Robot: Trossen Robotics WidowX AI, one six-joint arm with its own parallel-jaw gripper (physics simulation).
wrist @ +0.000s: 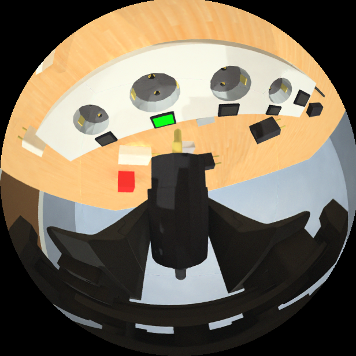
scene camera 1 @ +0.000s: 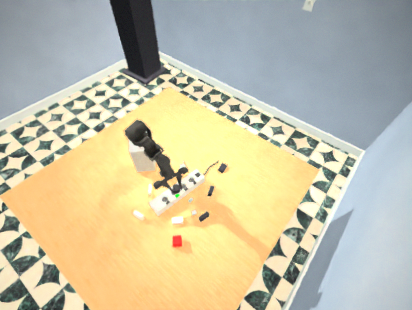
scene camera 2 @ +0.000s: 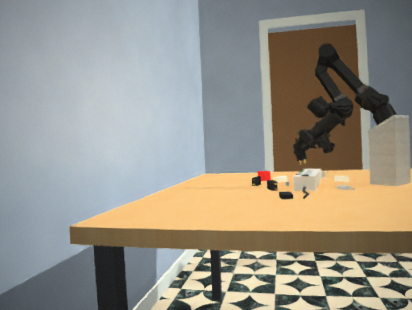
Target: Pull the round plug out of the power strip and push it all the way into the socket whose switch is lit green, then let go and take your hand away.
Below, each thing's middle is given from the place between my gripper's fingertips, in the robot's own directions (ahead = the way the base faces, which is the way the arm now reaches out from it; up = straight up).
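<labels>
Round black plug (wrist: 177, 201): 20 mm behind my hand, 10 mm to the left of it, 10 mm above it.
</labels>
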